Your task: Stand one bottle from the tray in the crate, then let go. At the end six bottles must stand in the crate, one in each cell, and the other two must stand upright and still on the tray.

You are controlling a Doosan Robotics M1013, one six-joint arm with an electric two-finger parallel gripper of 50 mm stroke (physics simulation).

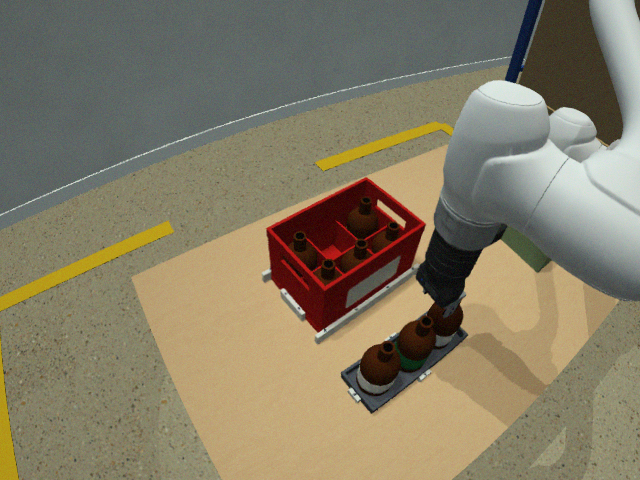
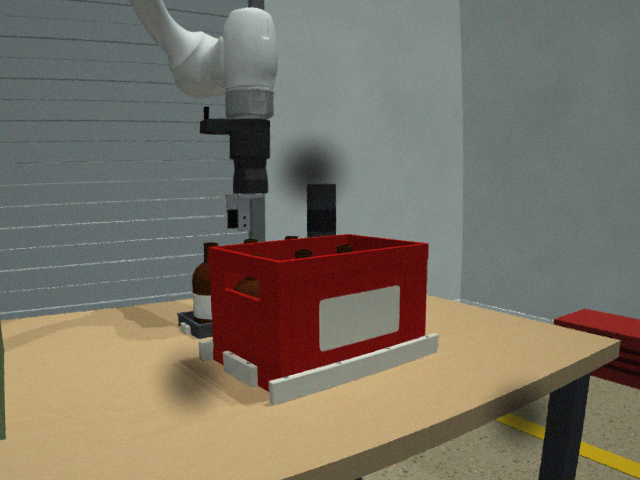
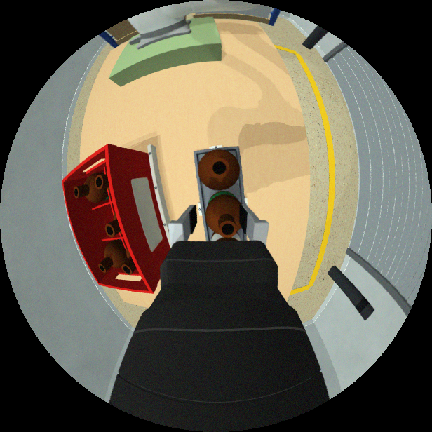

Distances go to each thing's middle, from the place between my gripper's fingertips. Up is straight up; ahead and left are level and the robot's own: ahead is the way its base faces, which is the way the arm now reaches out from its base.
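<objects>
My gripper is 170 mm above the dark tray (image 1: pixel 403 380), 30 mm short of it and 10 mm to the right of it. Then there is the red crate (image 2: pixel 311 312), which I find 240 mm to the right of my hand, 100 mm below it and 20 mm ahead of it.
</objects>
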